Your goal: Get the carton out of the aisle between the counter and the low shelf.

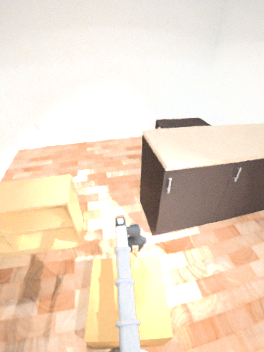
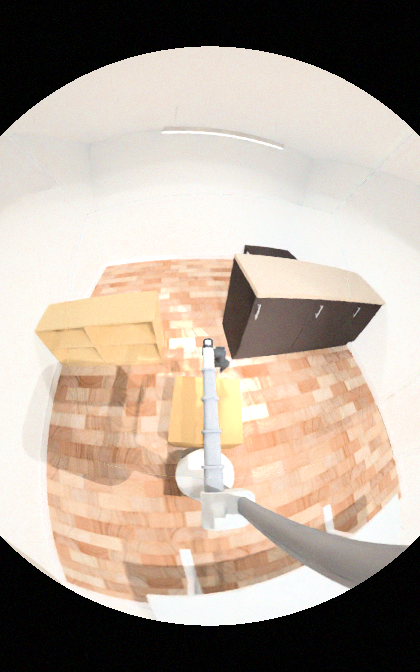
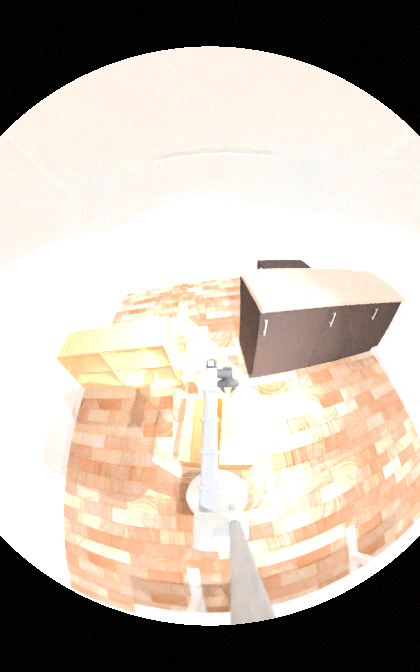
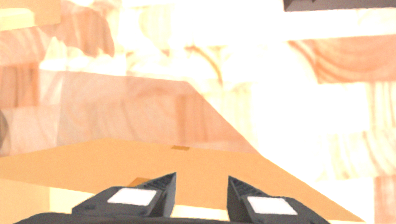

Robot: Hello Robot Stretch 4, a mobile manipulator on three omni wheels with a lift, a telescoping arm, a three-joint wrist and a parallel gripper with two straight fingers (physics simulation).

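Note:
The carton, a yellow box, stands on the floor under my arm, directly in front of my base. It is on the near side of the gap between the low yellow shelf on the left and the dark counter on the right. My gripper is open, with nothing between its fingers, above the carton's far edge. My arm covers a strip of the carton's top.
A low dark table stands behind the counter near the back wall. The counter's near left corner is close to my gripper on the right. A white surface with white legs shows behind my base.

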